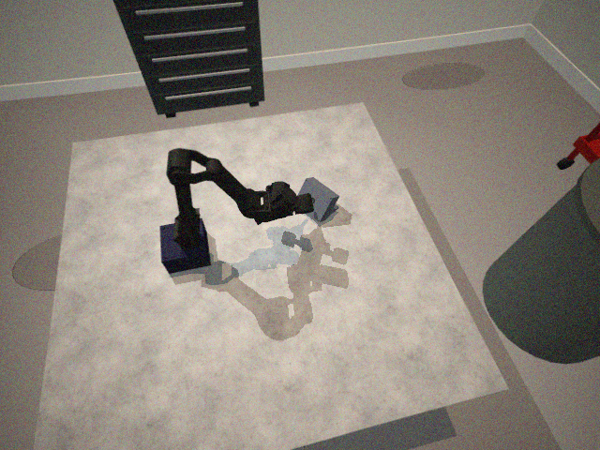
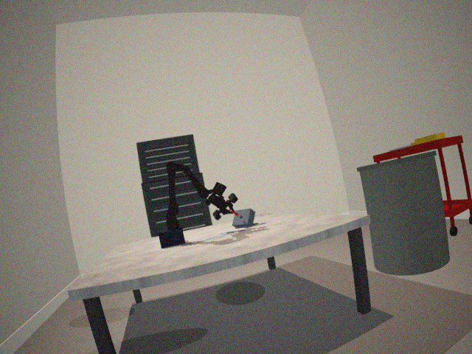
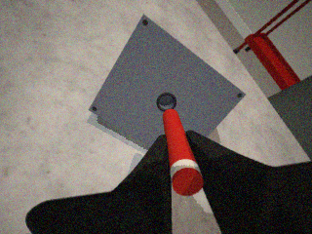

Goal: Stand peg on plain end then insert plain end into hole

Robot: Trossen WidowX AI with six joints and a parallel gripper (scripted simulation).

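Right now the grey sloped panel is 70 mm ahead of my gripper tip, 60 mm below it and 40 mm to the left of it. From my gripper tip the other things lie so: red peg (10 mm to the right, 10 mm behind, 10 mm above).
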